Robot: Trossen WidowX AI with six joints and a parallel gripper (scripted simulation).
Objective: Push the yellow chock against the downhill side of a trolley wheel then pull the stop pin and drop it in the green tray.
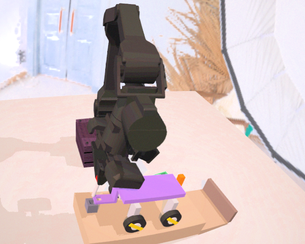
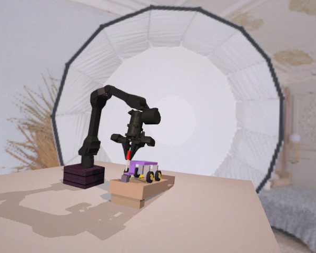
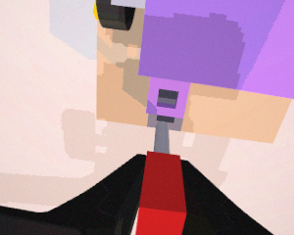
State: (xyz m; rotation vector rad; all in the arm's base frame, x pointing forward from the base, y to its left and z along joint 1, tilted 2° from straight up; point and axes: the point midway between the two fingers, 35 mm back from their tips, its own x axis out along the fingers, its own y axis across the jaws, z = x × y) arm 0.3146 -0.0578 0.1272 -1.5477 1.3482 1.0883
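Now: gripper tip 40 mm past the yellow chock, 190 mm to the right of it and 90 mm above it. From my gripper tip the other things lie so: tan ramp 10 mm ahead, 100 mm to the left, 120 mm below; then red-headed stop pin right at my gripper tip; then purple trolley 10 mm ahead, 110 mm to the left, 60 mm below.
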